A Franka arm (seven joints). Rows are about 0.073 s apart.
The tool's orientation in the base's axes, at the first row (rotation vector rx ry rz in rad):
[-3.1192 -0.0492 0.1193]
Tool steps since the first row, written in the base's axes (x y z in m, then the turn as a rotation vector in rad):
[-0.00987 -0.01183 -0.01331 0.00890 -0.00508 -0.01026]
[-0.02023 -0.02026 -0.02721 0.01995 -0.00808 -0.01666]
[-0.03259 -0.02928 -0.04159 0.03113 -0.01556 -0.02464]
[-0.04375 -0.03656 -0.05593 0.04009 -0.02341 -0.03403]
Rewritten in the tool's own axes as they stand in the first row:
[-0.00921 0.01180 0.01381 0.00949 0.00556 0.00945]
[-0.01874 0.02019 0.02830 0.02089 0.00904 0.01493]
[-0.03026 0.02913 0.04342 0.03240 0.01702 0.02189]
[-0.04053 0.03636 0.05843 0.04179 0.02534 0.03042]

